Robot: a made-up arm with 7 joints.
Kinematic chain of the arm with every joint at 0, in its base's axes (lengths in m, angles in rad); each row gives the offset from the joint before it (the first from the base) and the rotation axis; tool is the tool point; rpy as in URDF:
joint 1: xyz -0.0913 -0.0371 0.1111 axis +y
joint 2: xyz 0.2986 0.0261 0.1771 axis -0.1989 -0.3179 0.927
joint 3: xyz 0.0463 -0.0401 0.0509 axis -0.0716 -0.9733 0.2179
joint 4: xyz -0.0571 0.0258 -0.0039 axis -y
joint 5: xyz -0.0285 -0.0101 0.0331 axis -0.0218 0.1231 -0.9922
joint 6: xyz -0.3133 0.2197 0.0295 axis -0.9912 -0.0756 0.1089
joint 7: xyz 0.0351 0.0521 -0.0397 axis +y
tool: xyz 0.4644 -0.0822 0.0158 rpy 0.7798 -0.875 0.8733
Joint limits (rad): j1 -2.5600..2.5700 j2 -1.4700..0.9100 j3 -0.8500..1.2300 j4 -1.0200..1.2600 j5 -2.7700..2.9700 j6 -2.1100..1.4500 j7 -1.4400..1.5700
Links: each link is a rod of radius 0.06 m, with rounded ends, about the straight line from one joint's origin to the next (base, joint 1, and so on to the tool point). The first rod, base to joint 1, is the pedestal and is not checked.
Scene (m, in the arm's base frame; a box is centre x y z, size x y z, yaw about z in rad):
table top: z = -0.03
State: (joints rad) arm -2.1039 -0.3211 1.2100 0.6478 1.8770 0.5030 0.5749
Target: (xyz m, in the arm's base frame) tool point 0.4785 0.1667 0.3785
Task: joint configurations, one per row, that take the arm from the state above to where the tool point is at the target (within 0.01 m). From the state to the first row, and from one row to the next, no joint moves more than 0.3 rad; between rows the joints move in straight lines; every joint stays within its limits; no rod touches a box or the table.
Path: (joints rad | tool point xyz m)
1: -1.8453 -0.3082 1.1747 0.5783 1.8318 0.4789 0.7313 | -0.3879 -0.1537 0.5811
2: -1.5866 -0.2954 1.1393 0.5087 1.7866 0.4549 0.8878 | -0.2153 -0.1011 0.6864
3: -1.3280 -0.2825 1.1040 0.4392 1.7415 0.4308 1.0442 | -0.0109 -0.0419 0.7195
4: -1.0693 -0.2697 1.0686 0.3696 1.6963 0.4068 1.2006 | 0.1938 0.0233 0.6725
5: -0.8107 -0.2568 1.0333 0.3001 1.6511 0.3827 1.3570 | 0.3659 0.0933 0.5523
6: -0.5520 -0.2440 0.9979 0.2305 1.6059 0.3587 1.5135 | 0.4785 0.1667 0.3784

